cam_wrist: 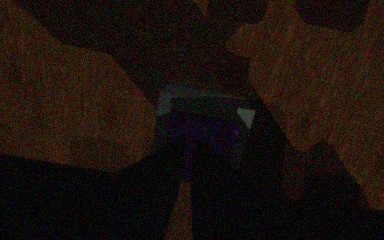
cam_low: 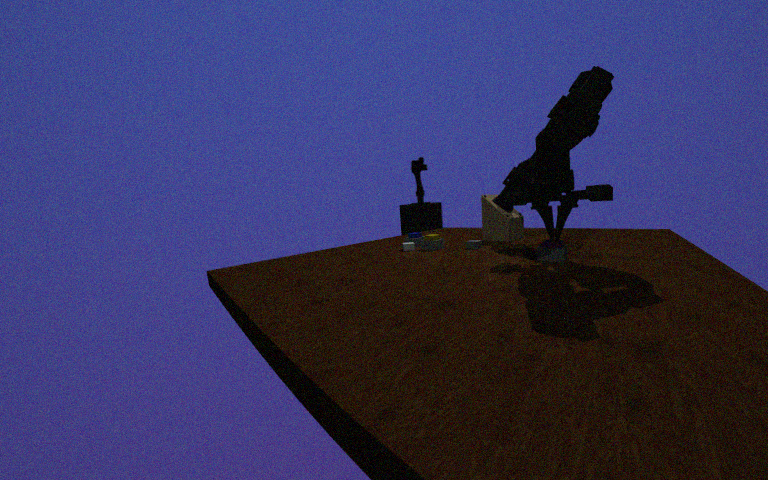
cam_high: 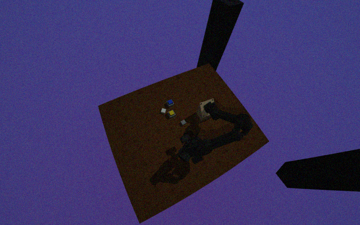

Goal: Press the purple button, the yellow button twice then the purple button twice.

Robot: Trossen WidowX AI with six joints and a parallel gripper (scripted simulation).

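The purple button is 1 cm below my gripper tip. Also, from my gripper tip: yellow button (31 cm to the right, 6 cm behind); then grey block (36 cm to the right, 3 cm below, 2 cm behind); then blue button (39 cm to the right, 10 cm behind).
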